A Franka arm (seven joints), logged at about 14 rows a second.
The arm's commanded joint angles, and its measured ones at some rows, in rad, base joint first. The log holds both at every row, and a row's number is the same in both.
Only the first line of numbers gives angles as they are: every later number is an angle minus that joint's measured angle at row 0.
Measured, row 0:
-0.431, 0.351, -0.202, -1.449, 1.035, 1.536, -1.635
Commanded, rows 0 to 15:
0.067, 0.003, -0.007, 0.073, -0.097, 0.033, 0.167
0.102, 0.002, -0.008, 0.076, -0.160, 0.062, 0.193
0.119, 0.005, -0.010, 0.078, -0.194, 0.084, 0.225
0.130, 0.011, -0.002, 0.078, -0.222, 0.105, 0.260
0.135, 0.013, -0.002, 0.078, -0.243, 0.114, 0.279
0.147, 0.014, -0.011, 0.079, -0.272, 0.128, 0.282
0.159, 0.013, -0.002, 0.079, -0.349, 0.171, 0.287
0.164, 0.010, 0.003, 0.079, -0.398, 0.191, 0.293
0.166, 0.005, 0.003, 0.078, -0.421, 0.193, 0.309
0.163, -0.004, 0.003, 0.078, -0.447, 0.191, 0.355
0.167, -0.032, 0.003, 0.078, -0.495, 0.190, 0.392
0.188, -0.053, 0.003, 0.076, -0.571, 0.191, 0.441
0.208, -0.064, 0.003, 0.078, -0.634, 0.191, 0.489
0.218, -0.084, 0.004, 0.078, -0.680, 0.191, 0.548
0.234, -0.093, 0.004, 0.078, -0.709, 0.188, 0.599
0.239, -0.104, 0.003, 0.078, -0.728, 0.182, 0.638
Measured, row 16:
0.218, -0.068, 0.005, 0.088, -0.674, 0.190, 0.553
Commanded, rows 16 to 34:
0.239, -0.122, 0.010, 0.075, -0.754, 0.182, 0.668
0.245, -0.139, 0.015, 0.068, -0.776, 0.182, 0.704
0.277, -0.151, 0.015, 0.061, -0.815, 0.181, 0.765
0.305, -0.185, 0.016, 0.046, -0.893, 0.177, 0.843
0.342, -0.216, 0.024, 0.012, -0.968, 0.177, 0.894
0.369, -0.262, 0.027, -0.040, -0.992, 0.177, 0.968
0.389, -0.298, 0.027, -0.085, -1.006, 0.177, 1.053
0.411, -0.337, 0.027, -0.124, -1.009, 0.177, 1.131
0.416, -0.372, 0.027, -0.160, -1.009, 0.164, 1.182
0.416, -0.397, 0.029, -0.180, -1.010, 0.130, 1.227
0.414, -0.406, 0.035, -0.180, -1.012, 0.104, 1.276
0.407, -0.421, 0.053, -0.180, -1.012, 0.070, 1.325
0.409, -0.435, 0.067, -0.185, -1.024, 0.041, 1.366
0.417, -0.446, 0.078, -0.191, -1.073, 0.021, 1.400
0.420, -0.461, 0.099, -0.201, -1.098, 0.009, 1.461
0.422, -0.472, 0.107, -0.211, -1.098, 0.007, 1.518
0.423, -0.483, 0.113, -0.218, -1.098, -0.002, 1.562
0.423, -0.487, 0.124, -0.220, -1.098, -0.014, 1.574
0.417, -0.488, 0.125, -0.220, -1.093, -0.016, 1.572
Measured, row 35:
0.421, -0.456, 0.118, -0.190, -1.078, -0.008, 1.539
